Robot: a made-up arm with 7 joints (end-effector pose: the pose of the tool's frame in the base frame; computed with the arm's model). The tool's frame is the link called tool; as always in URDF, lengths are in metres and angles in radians. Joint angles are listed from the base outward.
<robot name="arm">
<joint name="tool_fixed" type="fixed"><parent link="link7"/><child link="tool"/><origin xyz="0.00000 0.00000 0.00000" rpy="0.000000 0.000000 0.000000"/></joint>
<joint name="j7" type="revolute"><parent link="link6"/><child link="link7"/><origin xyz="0.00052 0.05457 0.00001" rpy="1.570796 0.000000 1.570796"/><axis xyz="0 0 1"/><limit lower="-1.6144" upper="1.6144" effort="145" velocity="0.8"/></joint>
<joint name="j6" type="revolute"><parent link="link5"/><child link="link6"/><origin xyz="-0.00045 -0.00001 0.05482" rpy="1.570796 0.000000 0.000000"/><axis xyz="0 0 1"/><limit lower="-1.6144" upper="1.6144" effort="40" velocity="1.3"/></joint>
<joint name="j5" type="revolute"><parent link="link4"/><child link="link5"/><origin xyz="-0.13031 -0.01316 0.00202" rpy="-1.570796 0.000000 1.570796"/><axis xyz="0 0 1"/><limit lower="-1.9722" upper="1.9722" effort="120" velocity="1.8"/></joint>
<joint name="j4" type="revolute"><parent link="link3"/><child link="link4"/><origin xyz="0.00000 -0.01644 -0.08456" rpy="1.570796 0.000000 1.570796"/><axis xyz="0 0 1"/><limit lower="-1.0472" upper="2.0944" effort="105" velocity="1.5"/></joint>
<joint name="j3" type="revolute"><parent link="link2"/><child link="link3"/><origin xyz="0.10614 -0.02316 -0.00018" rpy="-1.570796 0.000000 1.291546"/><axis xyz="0 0 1"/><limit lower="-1.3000" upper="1.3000" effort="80" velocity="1.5"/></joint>
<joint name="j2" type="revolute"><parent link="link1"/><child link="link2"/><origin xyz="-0.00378 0.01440 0.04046" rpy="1.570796 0.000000 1.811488"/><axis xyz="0 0 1"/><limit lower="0.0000" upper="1.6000" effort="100" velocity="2.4"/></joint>
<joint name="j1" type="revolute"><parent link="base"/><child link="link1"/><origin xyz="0.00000 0.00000 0.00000" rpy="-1.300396 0.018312 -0.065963"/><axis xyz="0 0 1"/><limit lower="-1.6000" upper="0.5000" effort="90" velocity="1.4"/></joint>
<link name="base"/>
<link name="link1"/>
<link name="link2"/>
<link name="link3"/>
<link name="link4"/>
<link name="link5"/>
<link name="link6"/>
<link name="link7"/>
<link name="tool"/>
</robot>
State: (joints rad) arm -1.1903 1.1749 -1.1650 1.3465 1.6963 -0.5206 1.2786
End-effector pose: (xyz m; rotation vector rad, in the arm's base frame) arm 0.2802 0.3592 -0.0951 2.4945 -0.5999 -0.9275
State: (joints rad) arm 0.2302 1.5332 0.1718 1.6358 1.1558 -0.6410 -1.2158
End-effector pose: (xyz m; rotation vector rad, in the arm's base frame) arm -0.0398 0.4622 -0.0272 0.3518 2.7359 -0.8369
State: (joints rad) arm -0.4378 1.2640 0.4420 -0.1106 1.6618 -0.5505 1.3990
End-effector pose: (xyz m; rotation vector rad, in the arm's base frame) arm 0.2548 0.2159 0.0653 2.1148 -2.1834 0.2510
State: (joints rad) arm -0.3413 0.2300 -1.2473 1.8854 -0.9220 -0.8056 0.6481
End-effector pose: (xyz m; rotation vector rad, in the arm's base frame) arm 0.0655 0.1838 -0.3861 0.8727 0.5805 0.4265
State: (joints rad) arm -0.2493 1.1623 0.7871 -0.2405 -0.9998 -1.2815 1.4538
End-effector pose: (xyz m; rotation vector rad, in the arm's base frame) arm 0.1306 0.2296 0.1125 -1.2324 -1.8204 0.8090
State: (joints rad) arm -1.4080 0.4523 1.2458 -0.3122 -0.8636 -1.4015 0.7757
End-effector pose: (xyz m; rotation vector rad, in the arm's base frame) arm 0.1096 0.2497 0.0526 1.4063 2.1320 -0.7435
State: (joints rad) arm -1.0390 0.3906 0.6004 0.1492 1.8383 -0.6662 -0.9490
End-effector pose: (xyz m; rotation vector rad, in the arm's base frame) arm 0.3391 0.1608 0.0230 2.0299 0.4565 -0.2399
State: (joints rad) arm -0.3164 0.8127 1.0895 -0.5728 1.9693 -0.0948 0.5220
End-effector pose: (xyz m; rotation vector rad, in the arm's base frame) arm 0.1218 0.2309 0.0978 -2.4388 0.5457 -1.5373
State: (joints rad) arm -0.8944 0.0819 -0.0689 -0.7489 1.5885 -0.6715 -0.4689
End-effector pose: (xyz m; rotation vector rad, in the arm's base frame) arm 0.1827 -0.0374 0.0641 1.9569 -1.3588 0.1789
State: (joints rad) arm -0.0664 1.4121 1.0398 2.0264 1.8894 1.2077 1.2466
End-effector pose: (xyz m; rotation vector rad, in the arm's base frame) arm -0.0882 0.4134 -0.0765 -2.1090 -1.1682 -0.3509
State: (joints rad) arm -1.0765 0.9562 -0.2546 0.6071 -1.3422 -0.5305 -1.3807
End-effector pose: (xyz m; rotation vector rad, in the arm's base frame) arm 0.3615 0.2137 0.0189 0.1982 -0.8955 -1.1592
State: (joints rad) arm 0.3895 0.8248 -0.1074 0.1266 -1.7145 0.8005 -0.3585
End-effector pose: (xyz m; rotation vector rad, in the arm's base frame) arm 0.0538 0.1929 -0.2883 -1.2471 1.2100 -0.1450
